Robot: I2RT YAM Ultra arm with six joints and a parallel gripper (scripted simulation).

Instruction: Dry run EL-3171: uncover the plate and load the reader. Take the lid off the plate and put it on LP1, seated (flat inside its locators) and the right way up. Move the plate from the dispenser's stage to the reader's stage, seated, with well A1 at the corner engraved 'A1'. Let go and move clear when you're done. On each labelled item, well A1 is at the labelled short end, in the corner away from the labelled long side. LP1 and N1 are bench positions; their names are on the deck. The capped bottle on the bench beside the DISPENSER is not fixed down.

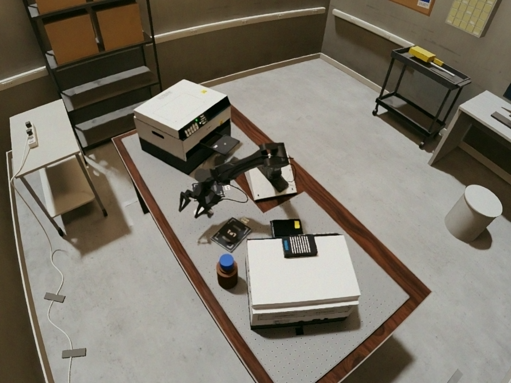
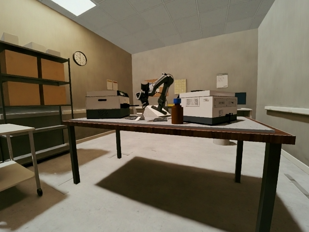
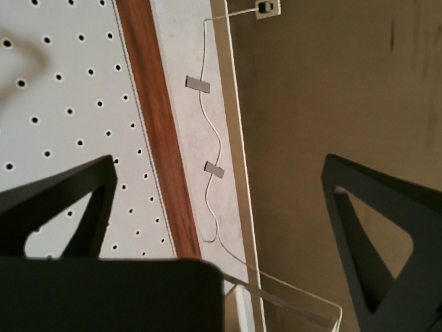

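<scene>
The well plate is 31 cm behind my hand, 31 cm to the left of it and 6 cm below it. Round my hand: label (24 cm behind, 11 cm to the left, 15 cm below).
</scene>
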